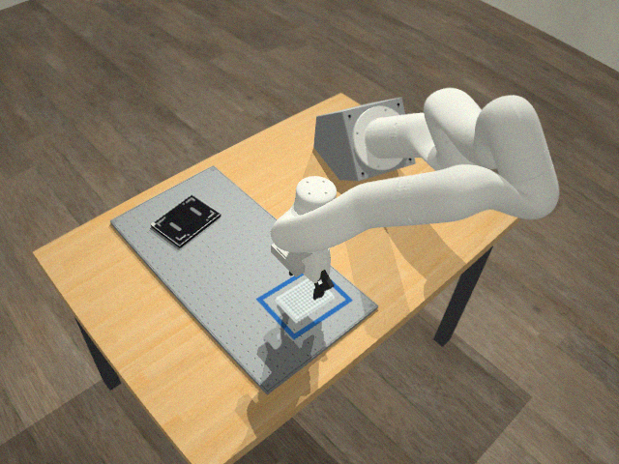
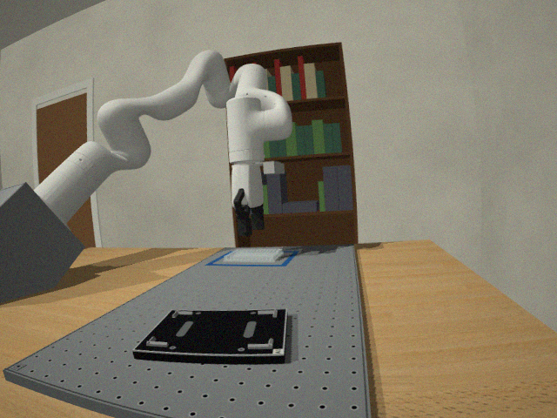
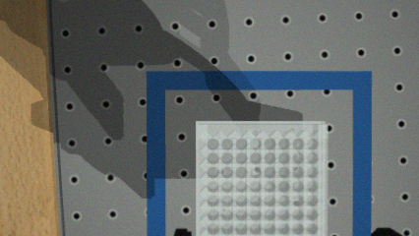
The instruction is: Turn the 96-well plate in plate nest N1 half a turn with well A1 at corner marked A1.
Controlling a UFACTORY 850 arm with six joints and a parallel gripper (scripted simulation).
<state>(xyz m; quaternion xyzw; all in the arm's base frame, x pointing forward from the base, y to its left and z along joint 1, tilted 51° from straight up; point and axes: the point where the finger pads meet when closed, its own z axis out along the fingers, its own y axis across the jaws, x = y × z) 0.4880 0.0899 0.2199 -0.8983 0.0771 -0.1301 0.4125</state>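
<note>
The 96-well plate lies 70 mm below my hand. From my hand the other things lie so: A1 corner mark (170 mm ahead, 450 mm to the right, 60 mm below); then black plate nest N1 (80 mm ahead, 410 mm to the right, 70 mm below).
</note>
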